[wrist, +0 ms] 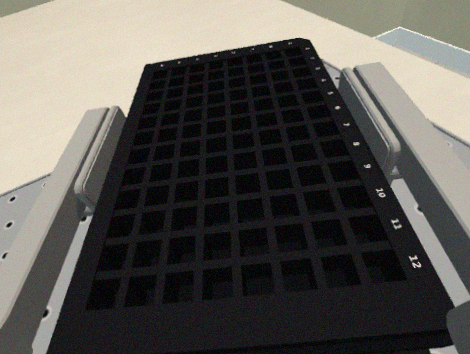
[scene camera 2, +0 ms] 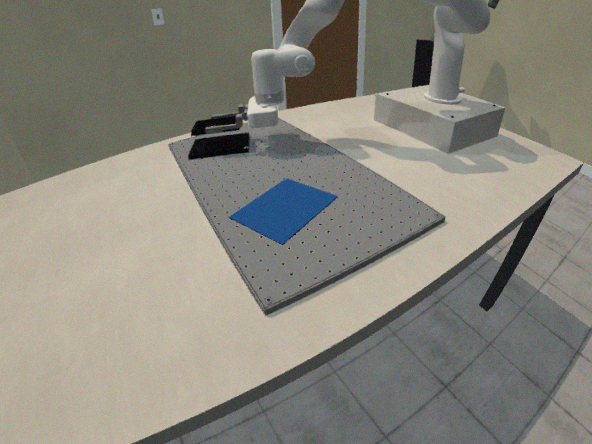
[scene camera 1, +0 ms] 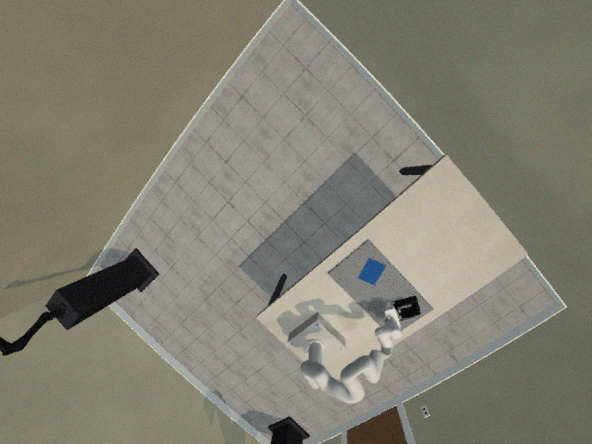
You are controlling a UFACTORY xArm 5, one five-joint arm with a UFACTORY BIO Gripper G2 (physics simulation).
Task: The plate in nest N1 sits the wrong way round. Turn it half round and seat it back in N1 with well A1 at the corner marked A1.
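Note:
The black plate (scene camera 1: pixel 413 300) (scene camera 2: pixel 199 128) (wrist: pixel 225 320) is held level, raised above the black nest (scene camera 2: pixel 220 145) at the back left of the perforated board. My gripper (scene camera 1: pixel 407 306) (scene camera 2: pixel 215 124) (wrist: pixel 238 126) is shut on the plate, one finger along each long side. In the wrist view the numbers run down the plate's right edge, small ones far away and 12 nearest me; a cut corner is at the far right. The letters on the far edge are too small to read. The nest's A1 mark cannot be made out, and the nest does not show in the wrist view.
A flat blue rectangle (scene camera 1: pixel 372 271) (scene camera 2: pixel 284 210) lies on the grey perforated board (scene camera 1: pixel 345 272) (scene camera 2: pixel 380 220), in front of the nest in the scene camera 2 view. The arm's box-shaped base (scene camera 2: pixel 415 121) stands on the table (scene camera 1: pixel 450 225) (scene camera 2: pixel 110 300), behind and right of the board.

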